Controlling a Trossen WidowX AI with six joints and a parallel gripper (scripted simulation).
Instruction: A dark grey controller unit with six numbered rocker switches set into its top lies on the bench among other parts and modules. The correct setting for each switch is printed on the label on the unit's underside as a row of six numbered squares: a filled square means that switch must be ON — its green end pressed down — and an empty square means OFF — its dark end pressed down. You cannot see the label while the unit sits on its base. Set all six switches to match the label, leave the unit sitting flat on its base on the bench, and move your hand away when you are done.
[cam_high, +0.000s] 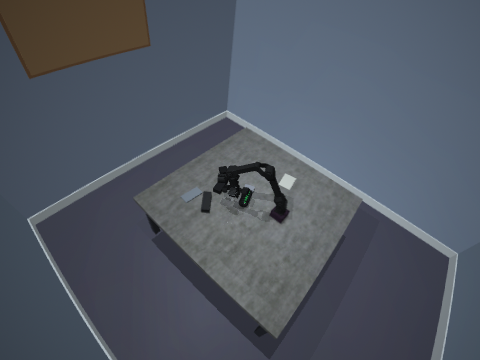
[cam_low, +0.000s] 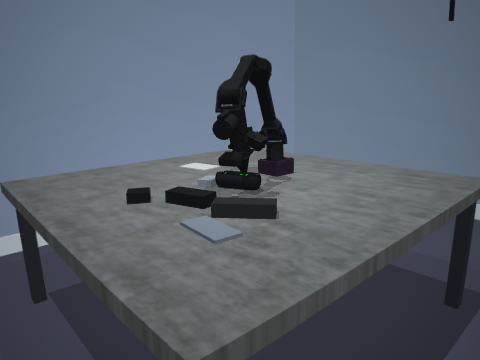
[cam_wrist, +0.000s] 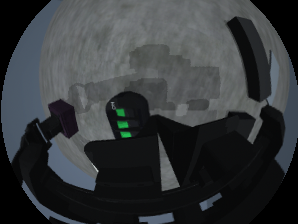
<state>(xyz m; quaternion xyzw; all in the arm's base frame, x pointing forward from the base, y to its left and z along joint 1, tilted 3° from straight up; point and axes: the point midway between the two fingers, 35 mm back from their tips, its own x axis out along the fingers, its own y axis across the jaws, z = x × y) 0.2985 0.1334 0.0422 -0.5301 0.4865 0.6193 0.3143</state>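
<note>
The grey block lies 160 mm to the right of my gripper tip, 50 mm below it and 10 mm ahead of it. The rest, counted from my gripper tip: white sheet (460 mm to the right, 170 mm behind, 60 mm below); then flat grey plate (290 mm ahead, 180 mm to the left, 60 mm below); then black cube (280 mm ahead, 160 mm to the right, 40 mm below).
</note>
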